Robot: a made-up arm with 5 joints.
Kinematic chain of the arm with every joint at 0, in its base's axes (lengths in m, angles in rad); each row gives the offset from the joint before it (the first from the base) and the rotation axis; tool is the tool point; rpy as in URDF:
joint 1: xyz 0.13 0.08 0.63 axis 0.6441 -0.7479 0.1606
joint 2: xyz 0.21 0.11 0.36 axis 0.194 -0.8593 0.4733
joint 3: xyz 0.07 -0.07 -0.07 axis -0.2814 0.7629 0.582
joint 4: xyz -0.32 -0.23 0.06 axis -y
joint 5: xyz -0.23 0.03 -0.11 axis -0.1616 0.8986 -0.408
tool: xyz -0.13 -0.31 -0.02 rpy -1.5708 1.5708 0
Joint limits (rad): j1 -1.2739..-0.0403 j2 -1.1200..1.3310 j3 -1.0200..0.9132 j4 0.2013..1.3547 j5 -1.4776..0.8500
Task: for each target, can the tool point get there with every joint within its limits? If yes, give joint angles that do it. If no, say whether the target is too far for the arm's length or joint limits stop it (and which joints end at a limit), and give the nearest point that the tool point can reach.
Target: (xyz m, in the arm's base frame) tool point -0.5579 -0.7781 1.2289
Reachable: no: joint limits stop it (at a limit: joint 1, joint 4) | nearest point -0.2189 -0.4194 1.1389 | short by 0.502 m
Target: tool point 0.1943 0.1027 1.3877
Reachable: yes | joints -1.0148 -0.3853 0.2078 0.3612 0.0325
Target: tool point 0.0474 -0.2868 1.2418
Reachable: yes | joints -0.3693 -0.5884 0.4504 0.7078 -0.5519
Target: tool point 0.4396 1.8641 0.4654
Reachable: no: too far | nearest point 0.2517 0.9200 0.9626 | short by 1.083 m
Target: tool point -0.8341 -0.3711 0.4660
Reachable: no: joint limits stop it (at a limit: joint 1, joint 4) | nearest point -0.3703 -0.1410 0.6641 | short by 0.554 m
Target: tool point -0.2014 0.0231 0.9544
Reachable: yes | joints -0.8201 -0.4977 -0.5606 0.7050 -0.2853
